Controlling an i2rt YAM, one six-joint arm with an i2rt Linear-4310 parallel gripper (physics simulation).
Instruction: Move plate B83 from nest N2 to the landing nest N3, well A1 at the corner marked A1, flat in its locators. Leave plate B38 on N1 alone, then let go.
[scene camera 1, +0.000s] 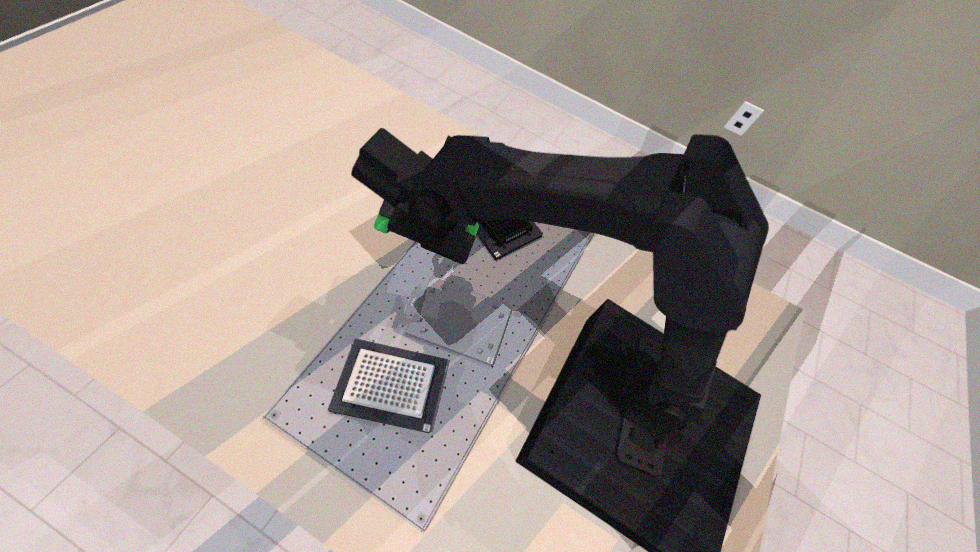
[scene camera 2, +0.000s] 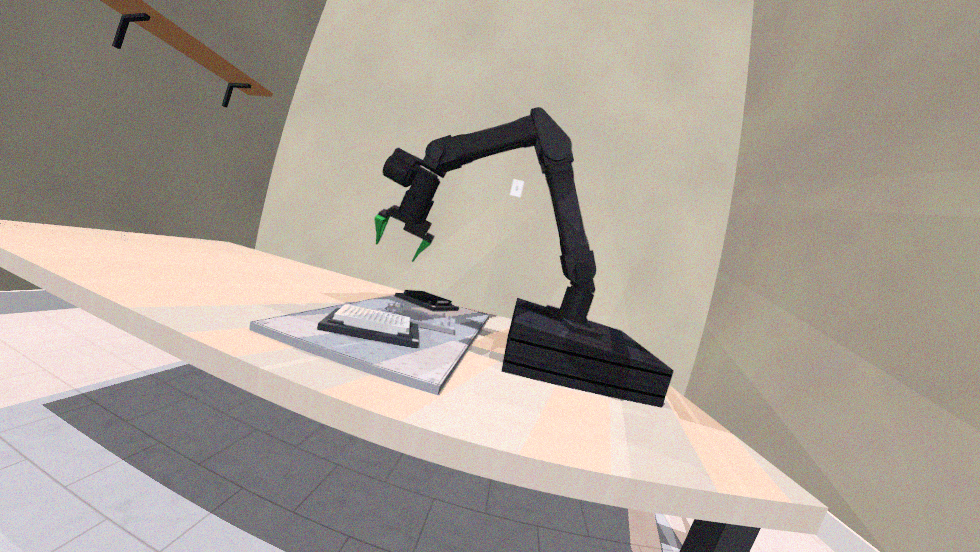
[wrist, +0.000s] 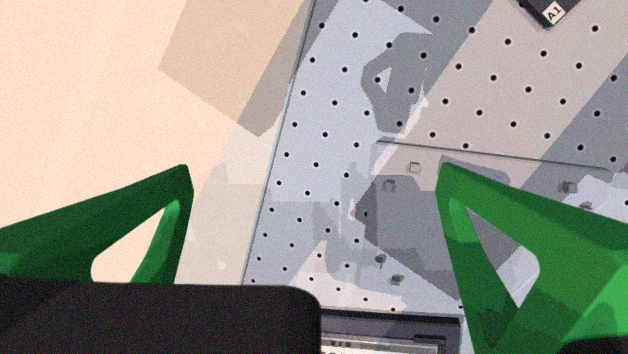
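Note:
My gripper (scene camera 1: 427, 226) (scene camera 2: 395, 252) (wrist: 314, 177) is open and empty, high above the perforated board. A white well plate (scene camera 1: 389, 382) (scene camera 2: 373, 319) (wrist: 380, 347) lies in a dark nest (scene camera 1: 384, 416) (scene camera 2: 363, 336) (wrist: 390, 322); the wrist view cuts most of it off. A black plate (scene camera 1: 507, 229) (scene camera 2: 428, 298) lies in the far dark nest (scene camera 1: 524, 241), partly hidden by the arm in scene camera 1. That nest's A1 corner (wrist: 571, 4) shows in the wrist view. Between them is a pale nest (scene camera 1: 480, 333) (wrist: 425, 225) with small locators and no plate. Plate and nest numbers are not legible.
The perforated board (scene camera 1: 384, 473) (scene camera 2: 425, 377) (wrist: 340, 120) carries all three nests. The arm's black base block (scene camera 1: 569, 438) (scene camera 2: 582, 363) stands beside the board. A wall shelf (scene camera 2: 192, 51) is at the upper left in scene camera 2.

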